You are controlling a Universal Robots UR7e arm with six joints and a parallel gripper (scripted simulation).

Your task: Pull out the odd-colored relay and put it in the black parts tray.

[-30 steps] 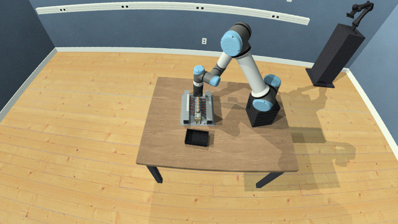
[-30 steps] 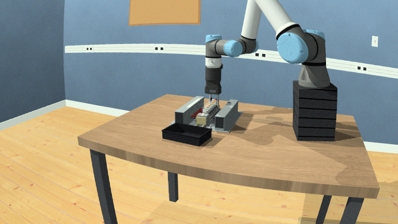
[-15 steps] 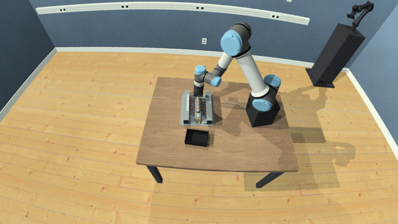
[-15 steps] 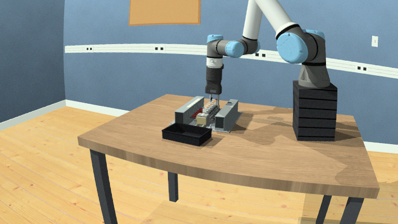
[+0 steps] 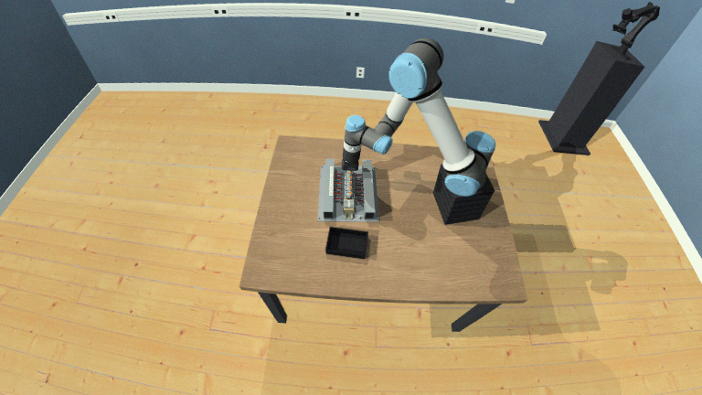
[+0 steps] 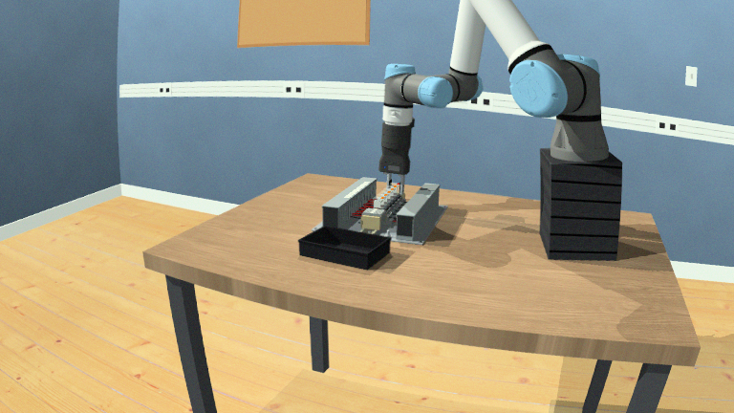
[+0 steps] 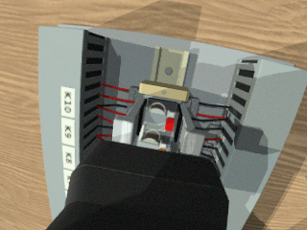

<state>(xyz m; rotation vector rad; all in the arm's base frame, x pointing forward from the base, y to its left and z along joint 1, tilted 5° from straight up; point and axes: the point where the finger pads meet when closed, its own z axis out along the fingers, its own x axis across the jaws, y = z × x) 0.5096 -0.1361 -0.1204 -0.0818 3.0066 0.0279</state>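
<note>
Now: hand 10 mm above the relay. Also, from my hand: relay panel 90 mm to the left, 30 mm below; black parts tray 10 mm behind, 360 mm to the left, 40 mm below.
</note>
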